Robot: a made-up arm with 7 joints. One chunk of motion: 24 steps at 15 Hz.
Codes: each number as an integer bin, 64 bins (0 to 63) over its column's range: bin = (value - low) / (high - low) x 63, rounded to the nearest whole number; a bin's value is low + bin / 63 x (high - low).
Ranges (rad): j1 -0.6..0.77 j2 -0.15..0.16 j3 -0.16..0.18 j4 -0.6..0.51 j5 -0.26..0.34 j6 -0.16..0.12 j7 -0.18..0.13
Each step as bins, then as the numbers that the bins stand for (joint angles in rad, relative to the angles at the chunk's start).
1 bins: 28 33 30 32 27 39 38
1 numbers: 0.0089 0.0124 0.0019 -0.0362 -0.0029 0.0133 0.0070
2 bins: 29 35 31 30 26 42 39
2 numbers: 0.0306 0.0222 0.0073 -0.0714 -0.0124 0.0267 0.0119
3 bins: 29 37 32 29 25 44 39
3 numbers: 0.0306 0.0321 0.0127 -0.0890 -0.0219 0.0356 0.0119
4 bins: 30 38 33 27 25 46 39
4 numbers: 0.0524 0.0370 0.0181 -0.1243 -0.0219 0.0444 0.0119
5 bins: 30 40 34 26 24 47 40
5 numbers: 0.0524 0.0468 0.0235 -0.1419 -0.0314 0.0489 0.0168
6 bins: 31 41 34 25 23 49 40
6 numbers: 0.0741 0.0517 0.0235 -0.1595 -0.0410 0.0578 0.0168
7 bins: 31 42 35 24 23 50 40
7 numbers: 0.0741 0.0567 0.0289 -0.1771 -0.0410 0.0622 0.0168
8 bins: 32 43 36 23 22 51 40
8 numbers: 0.0959 0.0616 0.0343 -0.1948 -0.0505 0.0667 0.0168
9 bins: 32 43 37 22 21 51 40
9 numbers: 0.0959 0.0616 0.0397 -0.2124 -0.0600 0.0667 0.0168
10 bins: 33 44 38 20 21 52 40
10 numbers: 0.1176 0.0665 0.0451 -0.2476 -0.0600 0.0711 0.0168
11 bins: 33 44 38 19 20 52 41
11 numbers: 0.1176 0.0665 0.0451 -0.2652 -0.0695 0.0711 0.0217
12 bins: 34 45 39 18 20 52 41
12 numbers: 0.1394 0.0714 0.0505 -0.2829 -0.0695 0.0711 0.0217
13 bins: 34 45 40 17 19 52 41
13 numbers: 0.1394 0.0714 0.0559 -0.3005 -0.0790 0.0711 0.0217
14 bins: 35 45 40 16 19 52 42
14 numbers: 0.1611 0.0714 0.0559 -0.3181 -0.0790 0.0711 0.0267
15 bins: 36 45 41 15 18 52 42
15 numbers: 0.1829 0.0714 0.0613 -0.3357 -0.0886 0.0711 0.0267
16 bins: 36 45 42 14 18 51 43
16 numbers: 0.1829 0.0714 0.0667 -0.3533 -0.0886 0.0667 0.0316
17 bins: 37 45 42 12 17 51 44
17 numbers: 0.2046 0.0714 0.0667 -0.3886 -0.0981 0.0667 0.0365
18 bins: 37 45 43 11 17 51 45
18 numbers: 0.2046 0.0714 0.0721 -0.4062 -0.0981 0.0667 0.0414
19 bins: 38 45 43 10 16 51 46
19 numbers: 0.2263 0.0714 0.0721 -0.4238 -0.1076 0.0667 0.0463
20 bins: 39 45 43 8 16 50 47
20 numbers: 0.2481 0.0714 0.0721 -0.4590 -0.1076 0.0622 0.0513
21 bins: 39 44 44 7 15 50 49
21 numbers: 0.2481 0.0665 0.0775 -0.4767 -0.1171 0.0622 0.0611
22 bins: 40 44 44 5 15 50 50
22 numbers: 0.2698 0.0665 0.0775 -0.5119 -0.1171 0.0622 0.0660
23 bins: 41 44 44 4 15 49 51
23 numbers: 0.2916 0.0665 0.0775 -0.5295 -0.1171 0.0578 0.0710
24 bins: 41 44 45 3 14 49 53
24 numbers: 0.2916 0.0665 0.0829 -0.5471 -0.1267 0.0578 0.0808
